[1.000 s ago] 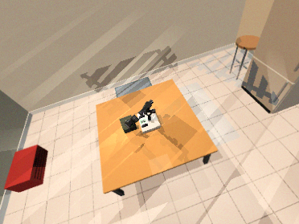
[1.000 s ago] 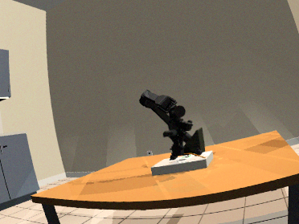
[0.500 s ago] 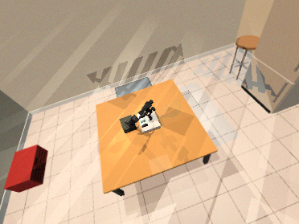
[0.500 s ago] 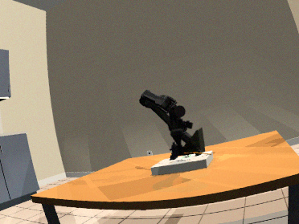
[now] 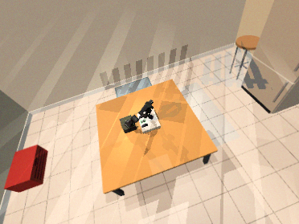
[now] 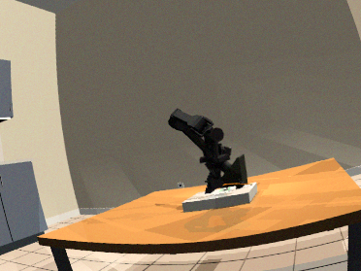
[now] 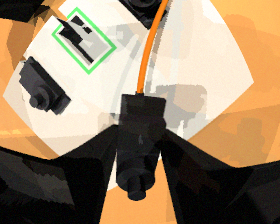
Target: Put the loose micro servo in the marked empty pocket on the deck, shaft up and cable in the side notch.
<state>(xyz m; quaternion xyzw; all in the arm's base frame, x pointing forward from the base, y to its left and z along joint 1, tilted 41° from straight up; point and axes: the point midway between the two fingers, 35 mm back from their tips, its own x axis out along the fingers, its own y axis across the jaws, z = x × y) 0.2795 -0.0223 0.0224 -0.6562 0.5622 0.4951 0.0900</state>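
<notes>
Now: the white deck 1 cm ahead of my gripper tip and 10 cm below it.
</notes>
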